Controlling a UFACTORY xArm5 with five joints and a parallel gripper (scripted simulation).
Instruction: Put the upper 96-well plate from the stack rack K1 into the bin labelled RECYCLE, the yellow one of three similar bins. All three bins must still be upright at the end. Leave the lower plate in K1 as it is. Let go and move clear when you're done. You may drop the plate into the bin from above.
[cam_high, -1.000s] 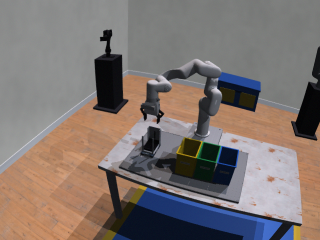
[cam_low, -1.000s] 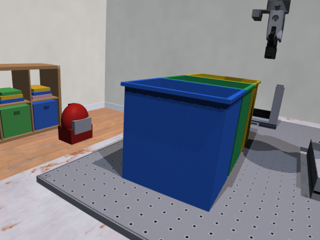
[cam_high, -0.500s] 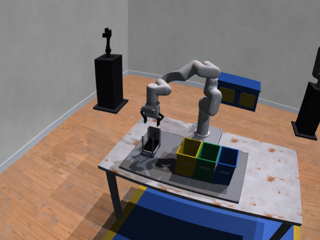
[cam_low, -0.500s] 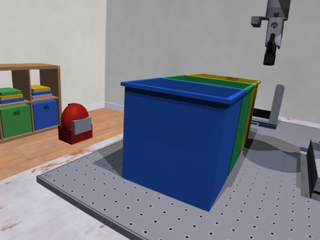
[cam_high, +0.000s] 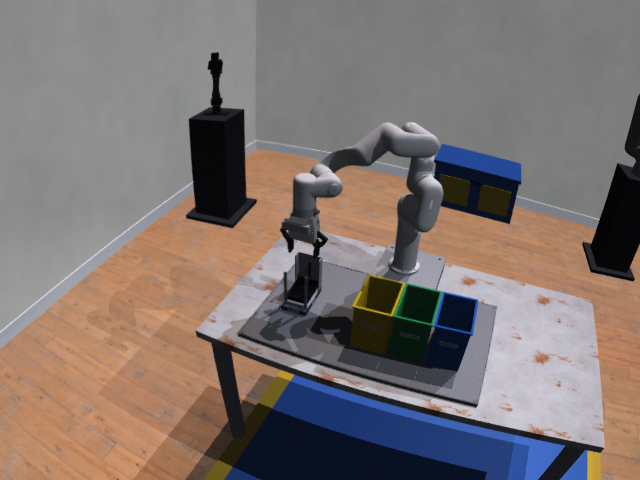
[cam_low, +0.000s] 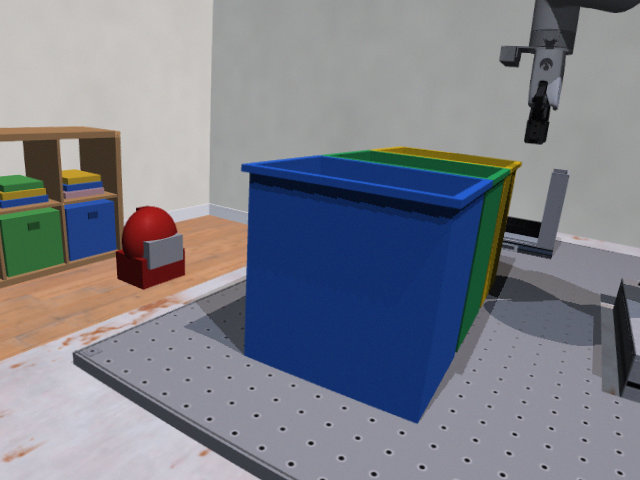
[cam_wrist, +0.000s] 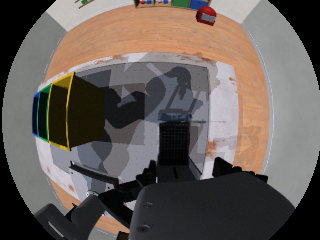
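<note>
My hand is 170 mm above the dark 96-well plate. Also, from my hand: rack post 120 mm below, 50 mm to the left, 50 mm behind; pale plate 190 mm below; yellow bin 300 mm to the left, 120 mm below, 100 mm ahead.
</note>
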